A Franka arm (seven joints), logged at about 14 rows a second.
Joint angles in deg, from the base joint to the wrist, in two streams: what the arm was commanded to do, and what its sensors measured. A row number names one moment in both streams.
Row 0, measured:
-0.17 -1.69 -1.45 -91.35 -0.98 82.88 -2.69
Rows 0 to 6, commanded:
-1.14 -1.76 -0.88 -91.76 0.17 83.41 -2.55
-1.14 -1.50 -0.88 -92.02 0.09 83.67 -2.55
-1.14 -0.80 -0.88 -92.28 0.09 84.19 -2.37
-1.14 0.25 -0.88 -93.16 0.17 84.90 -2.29
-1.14 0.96 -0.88 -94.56 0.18 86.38 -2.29
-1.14 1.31 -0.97 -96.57 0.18 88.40 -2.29
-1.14 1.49 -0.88 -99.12 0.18 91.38 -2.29
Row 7, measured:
-0.25 1.12 -1.45 -95.25 -0.93 87.34 -2.69
